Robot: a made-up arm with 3 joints. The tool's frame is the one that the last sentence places. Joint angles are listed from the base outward.
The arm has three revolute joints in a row. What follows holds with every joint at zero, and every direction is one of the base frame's. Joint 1 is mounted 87.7 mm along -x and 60.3 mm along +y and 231 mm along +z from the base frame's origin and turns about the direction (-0.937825, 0.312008, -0.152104). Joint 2 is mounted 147.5 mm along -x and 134.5 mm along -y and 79.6 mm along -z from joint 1 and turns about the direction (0.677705, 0.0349, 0.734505). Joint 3 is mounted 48.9 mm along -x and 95.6 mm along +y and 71.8 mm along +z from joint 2 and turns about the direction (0.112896, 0.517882, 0.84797). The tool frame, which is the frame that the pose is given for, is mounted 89.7 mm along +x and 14.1 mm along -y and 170.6 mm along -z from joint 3; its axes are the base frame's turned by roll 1.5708, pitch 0 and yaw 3.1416 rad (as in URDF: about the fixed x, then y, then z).
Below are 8 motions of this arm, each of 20 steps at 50 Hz.
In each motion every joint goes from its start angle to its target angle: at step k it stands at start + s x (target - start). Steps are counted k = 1, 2, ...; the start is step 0. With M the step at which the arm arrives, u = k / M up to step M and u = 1 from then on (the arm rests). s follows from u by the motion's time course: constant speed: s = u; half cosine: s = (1 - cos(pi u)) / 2; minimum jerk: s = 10 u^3 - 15 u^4 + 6 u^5.
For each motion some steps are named. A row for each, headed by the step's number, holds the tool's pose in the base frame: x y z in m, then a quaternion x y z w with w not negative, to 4 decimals.
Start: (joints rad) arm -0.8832 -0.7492 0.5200
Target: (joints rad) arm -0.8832 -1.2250 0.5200
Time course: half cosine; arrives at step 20
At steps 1, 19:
1: -0.1249 0.1721 -0.0212 -0.0130 -0.5282 -0.8480 0.0414
19: -0.1051 0.1287 -0.0675 0.2046 0.6056 0.7682 0.0354

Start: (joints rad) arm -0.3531 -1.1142 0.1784
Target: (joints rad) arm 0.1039 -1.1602 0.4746
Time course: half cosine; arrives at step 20
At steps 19, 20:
19: -0.1980 -0.1164 0.0137 0.3027 0.8665 0.3863 0.0913
20: -0.1984 -0.1168 0.0141 0.3032 0.8669 0.3853 0.0906

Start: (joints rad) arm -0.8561 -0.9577 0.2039
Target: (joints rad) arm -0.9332 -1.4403 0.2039
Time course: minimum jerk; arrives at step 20
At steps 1, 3, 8, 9, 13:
1: -0.0998 0.1101 -0.0415 0.1623 0.5926 0.7775 0.1340
3: -0.0994 0.1094 -0.0425 0.1667 0.5940 0.7752 0.1360
8: -0.0962 0.1003 -0.0534 0.2159 0.6085 0.7472 0.1576
9: -0.0956 0.0974 -0.0566 0.2310 0.6125 0.7380 0.1639
13: -0.0953 0.0857 -0.0691 0.2908 0.6264 0.6984 0.1877

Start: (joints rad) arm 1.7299 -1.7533 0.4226
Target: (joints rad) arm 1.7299 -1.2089 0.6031
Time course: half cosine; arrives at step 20
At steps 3, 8, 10, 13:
3: -0.2476 -0.0507 0.5027 0.2507 0.7153 -0.5799 0.2987
8: -0.2516 -0.0693 0.4825 0.2921 0.7615 -0.5253 0.2427
10: -0.2546 -0.0775 0.4705 0.3129 0.7826 -0.4949 0.2112
13: -0.2600 -0.0873 0.4518 0.3421 0.8094 -0.4488 0.1627

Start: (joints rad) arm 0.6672 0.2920 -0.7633
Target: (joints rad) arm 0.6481 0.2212 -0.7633
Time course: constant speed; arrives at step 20
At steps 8, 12, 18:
8: -0.2035 -0.0922 0.2080 0.0689 0.8438 0.4657 0.2577
12: -0.2033 -0.0933 0.2078 0.0690 0.8447 0.4617 0.2619
18: -0.2029 -0.0948 0.2075 0.0691 0.8460 0.4557 0.2681

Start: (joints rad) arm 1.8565 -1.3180 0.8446
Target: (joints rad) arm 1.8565 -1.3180 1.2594
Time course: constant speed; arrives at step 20
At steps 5, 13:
5: -0.2946 -0.0768 0.4427 0.4877 0.7753 -0.3946 0.0728
13: -0.3118 -0.0787 0.4295 0.5464 0.7605 -0.3486 0.0395

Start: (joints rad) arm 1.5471 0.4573 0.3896
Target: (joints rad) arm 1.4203 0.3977 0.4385
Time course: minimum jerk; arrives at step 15
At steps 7, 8, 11, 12, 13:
7: -0.3239 0.0009 0.2471 -0.2803 -0.8405 -0.2772 0.3716
8: -0.3242 -0.0005 0.2449 -0.2772 -0.8398 -0.2815 0.3724
11: -0.3248 -0.0041 0.2393 -0.2694 -0.8377 -0.2923 0.3743
12: -0.3249 -0.0048 0.2382 -0.2678 -0.8373 -0.2945 0.3747
13: -0.3250 -0.0052 0.2375 -0.2669 -0.8371 -0.2959 0.3749

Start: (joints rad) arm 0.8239 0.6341 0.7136
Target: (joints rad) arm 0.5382 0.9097 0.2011
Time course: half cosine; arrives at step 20
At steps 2, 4, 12, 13, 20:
2: -0.3629 0.0203 0.1809 -0.0251 -0.6253 -0.5592 0.5437
4: -0.3594 0.0213 0.1790 -0.0143 -0.6247 -0.5711 0.5324
12: -0.3309 0.0281 0.1696 0.0578 -0.6037 -0.6643 0.4370
13: -0.3272 0.0288 0.1689 0.0654 -0.5989 -0.6762 0.4241
20: -0.3133 0.0303 0.1671 0.0901 -0.5767 -0.7201 0.3751

